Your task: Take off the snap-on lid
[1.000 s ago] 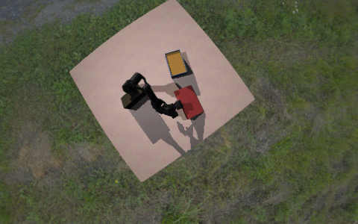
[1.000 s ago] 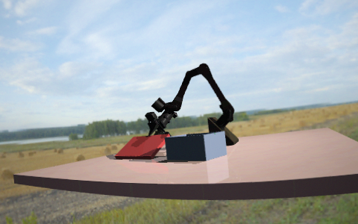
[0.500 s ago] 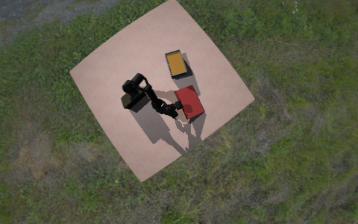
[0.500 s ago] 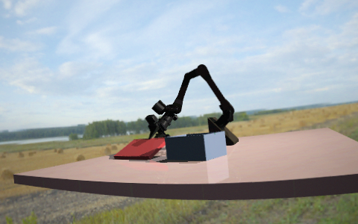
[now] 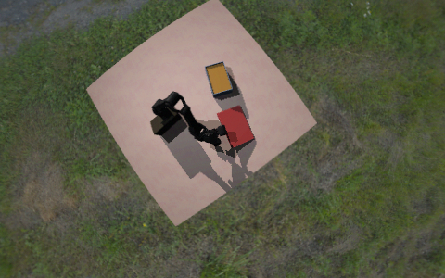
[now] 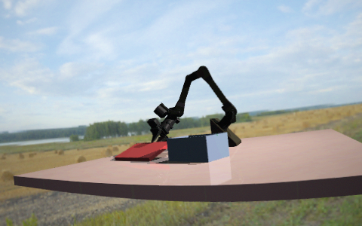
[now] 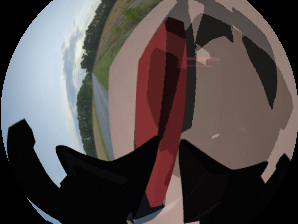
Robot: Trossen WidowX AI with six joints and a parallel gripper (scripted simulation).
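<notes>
Now: gripper tip 8 cm short of the lid, 2 cm to the left of it and 2 cm above it. From my gripper tip the other things lie so: storage box (20 cm ahead, 30 cm to the left, 1 cm below).
</notes>
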